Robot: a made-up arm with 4 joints. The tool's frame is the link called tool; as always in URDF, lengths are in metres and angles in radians. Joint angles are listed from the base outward.
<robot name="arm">
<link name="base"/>
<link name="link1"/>
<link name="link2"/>
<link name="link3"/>
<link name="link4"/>
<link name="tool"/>
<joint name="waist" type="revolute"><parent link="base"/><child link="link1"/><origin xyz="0.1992 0.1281 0.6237" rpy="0 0 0"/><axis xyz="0.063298 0.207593 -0.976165"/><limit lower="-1.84" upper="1.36"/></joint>
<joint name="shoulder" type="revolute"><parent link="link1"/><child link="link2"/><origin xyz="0.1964 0.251 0.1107" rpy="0 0 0"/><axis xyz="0.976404 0.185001 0.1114"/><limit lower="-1.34" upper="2.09"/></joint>
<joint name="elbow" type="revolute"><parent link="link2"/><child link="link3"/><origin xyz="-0.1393 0.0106 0.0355" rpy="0 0 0"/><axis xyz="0 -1 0"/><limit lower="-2.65" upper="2.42"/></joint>
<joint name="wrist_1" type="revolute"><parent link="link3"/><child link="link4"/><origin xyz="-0.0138 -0.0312 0.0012" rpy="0 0 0"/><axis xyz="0 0 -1"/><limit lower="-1" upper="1.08"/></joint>
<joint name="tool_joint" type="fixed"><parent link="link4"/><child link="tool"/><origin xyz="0.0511 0.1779 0.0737" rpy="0 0 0"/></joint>
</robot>
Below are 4 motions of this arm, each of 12 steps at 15 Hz.
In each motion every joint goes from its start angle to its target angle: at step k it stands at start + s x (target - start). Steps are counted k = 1, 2, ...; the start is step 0. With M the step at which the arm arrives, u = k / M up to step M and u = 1 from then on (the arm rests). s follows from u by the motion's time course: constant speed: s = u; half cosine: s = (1 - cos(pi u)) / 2; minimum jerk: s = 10 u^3 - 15 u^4 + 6 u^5.
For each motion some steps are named. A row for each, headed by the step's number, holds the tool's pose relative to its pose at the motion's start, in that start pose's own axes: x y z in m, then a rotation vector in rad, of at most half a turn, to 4 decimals.
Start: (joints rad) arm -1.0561 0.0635 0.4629 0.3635
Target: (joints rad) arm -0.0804 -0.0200 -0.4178 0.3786
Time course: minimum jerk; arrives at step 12
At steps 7, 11, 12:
7: 0.2566 -0.0951 -0.1759 -0.3472 0.5697 -0.6425
11: 0.3328 -0.2215 -0.2520 -0.3846 0.8946 -1.0154
12: 0.3336 -0.2236 -0.2529 -0.3843 0.8995 -1.0210

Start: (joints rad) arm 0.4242 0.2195 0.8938 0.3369
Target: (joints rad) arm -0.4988 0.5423 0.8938 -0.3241
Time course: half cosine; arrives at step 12
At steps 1, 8, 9, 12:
1: -0.0056 -0.0003 0.0049 0.0138 0.0060 0.0186
8: -0.1956 -0.1443 0.2103 0.6404 0.1907 0.8136
9: -0.2100 -0.1818 0.2331 0.7354 0.2057 0.9228
12: -0.2235 -0.2395 0.2600 0.8732 0.2225 1.0746

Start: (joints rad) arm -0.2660 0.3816 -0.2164 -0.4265
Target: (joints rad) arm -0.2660 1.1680 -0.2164 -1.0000
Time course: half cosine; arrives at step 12
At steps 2, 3, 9, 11, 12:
2: -0.0116 -0.0041 0.0096 0.0484 -0.0123 0.0552
3: -0.0255 -0.0104 0.0205 0.1052 -0.0294 0.1206
9: -0.1440 -0.1203 0.0739 0.5765 -0.2964 0.6863
11: -0.1623 -0.1476 0.0719 0.6547 -0.3679 0.7838
12: -0.1646 -0.1512 0.0713 0.6648 -0.3778 0.7964

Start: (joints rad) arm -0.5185 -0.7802 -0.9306 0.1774
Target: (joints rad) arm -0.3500 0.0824 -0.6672 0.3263
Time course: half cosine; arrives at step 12
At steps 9, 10, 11, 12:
9: 0.0077 -0.0831 0.0963 0.4966 0.1275 0.3696
10: 0.0126 -0.0936 0.1033 0.5505 0.1426 0.3967
11: 0.0161 -0.1004 0.1073 0.5848 0.1525 0.4132
12: 0.0173 -0.1027 0.1086 0.5966 0.1559 0.4187

